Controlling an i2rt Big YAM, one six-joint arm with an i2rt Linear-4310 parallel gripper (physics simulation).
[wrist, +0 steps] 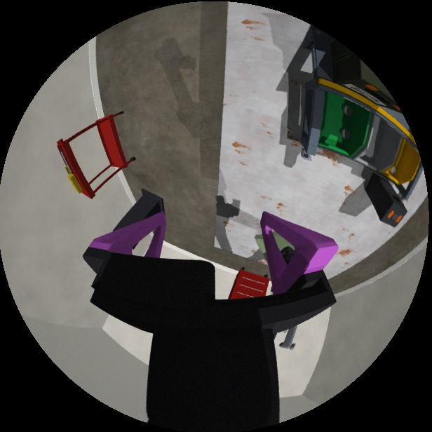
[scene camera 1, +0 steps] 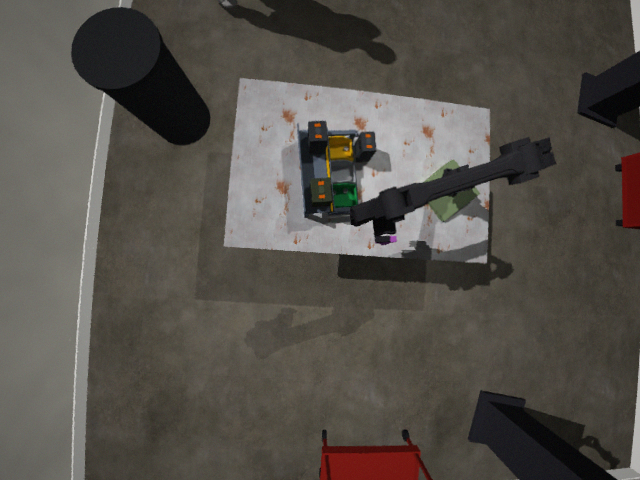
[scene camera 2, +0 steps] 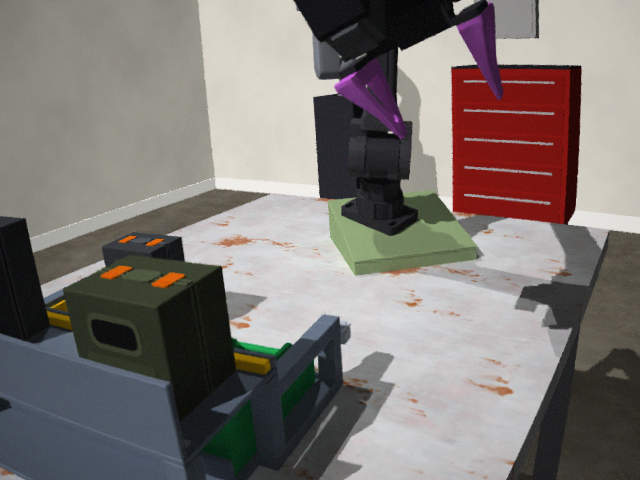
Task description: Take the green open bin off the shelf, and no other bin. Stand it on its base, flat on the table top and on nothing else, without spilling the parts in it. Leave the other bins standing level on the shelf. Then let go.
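Frame: origin at the arm's base, x right, y up, z back, level; millimetres.
Seen in the pictures: gripper, fingertip midpoint: (scene camera 1: 382,232) (scene camera 2: 450,117); arm's base, link origin: (scene camera 2: 379,216).
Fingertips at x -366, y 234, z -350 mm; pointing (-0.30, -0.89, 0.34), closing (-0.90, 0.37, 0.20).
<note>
Pixels of each thing's top centre, then the offset from my fingertips to it.
- green open bin, top centre: (scene camera 1: 340,194) dx +149, dy -210, dz -160 mm
- grey bin, top centre: (scene camera 1: 339,170) dx +255, dy -210, dz -195 mm
- yellow bin, top centre: (scene camera 1: 336,147) dx +360, dy -210, dz -235 mm
- olive case, top centre: (scene camera 2: 141,274) (scene camera 1: 321,189) dx +115, dy -92, dz -250 mm
- smaller dark case, top centre: (scene camera 2: 141,240) (scene camera 1: 368,141) dx +404, dy -159, dz -103 mm
The green open bin (scene camera 1: 344,194) (wrist: 345,122) sits at the end of the shelf's row, nearest the side panel, with rounded grey parts in it. In scene camera 2 parts of its green wall show through the shelf's end. The grey bin (scene camera 1: 342,171) (wrist: 381,136) is beside it, then the yellow bin (scene camera 1: 339,148) (wrist: 404,162). All are in the blue-grey shelf (scene camera 1: 306,170) (scene camera 2: 77,382) (wrist: 311,120), behind a yellow rail. My gripper (scene camera 2: 451,117) (wrist: 213,216) is open and empty, high above the table, to the side of the green bin and apart from it.
An olive case (scene camera 1: 321,191) (scene camera 2: 118,310) and a dark case (scene camera 1: 317,135) (scene camera 2: 20,279) stand on top of the shelf. A smaller dark case (scene camera 1: 366,144) (scene camera 2: 144,250) (wrist: 385,200) stands on the table before the yellow bin. The arm's green base block (scene camera 1: 444,210) (scene camera 2: 413,255) is farther along the table.
</note>
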